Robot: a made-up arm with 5 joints.
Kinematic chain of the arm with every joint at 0, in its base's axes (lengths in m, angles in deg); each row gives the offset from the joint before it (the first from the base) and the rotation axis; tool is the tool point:
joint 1: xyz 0 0 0.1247 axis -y
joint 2: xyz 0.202 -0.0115 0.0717 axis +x
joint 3: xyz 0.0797 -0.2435 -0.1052 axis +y
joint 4: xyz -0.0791 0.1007 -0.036 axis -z
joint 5: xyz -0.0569 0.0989 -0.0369 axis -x
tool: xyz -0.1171 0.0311 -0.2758
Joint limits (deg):
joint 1: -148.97..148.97
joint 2: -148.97..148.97
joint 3: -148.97..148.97
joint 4: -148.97..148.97
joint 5: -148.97..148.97
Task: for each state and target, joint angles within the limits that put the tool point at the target. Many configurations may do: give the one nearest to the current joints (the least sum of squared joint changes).
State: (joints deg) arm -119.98 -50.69 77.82 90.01 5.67
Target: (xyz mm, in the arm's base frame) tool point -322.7 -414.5 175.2
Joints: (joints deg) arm -148.97 -43.72 40.13 116.47 -25.63
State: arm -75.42 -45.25 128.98 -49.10 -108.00
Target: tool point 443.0 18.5 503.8
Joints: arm -19.58 -31.23 97.01 -72.99 -87.99
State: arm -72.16 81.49 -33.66 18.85 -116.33
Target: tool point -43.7 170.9 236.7
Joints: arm -59.64 67.20 -26.82 -33.22 -123.76
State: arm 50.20 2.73 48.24 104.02 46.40
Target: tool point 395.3 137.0 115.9
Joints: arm 57.92 19.29 16.39 114.58 21.48
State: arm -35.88 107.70 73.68 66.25 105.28
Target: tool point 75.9 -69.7 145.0
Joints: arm -40.09 108.11 51.24 83.87 94.42
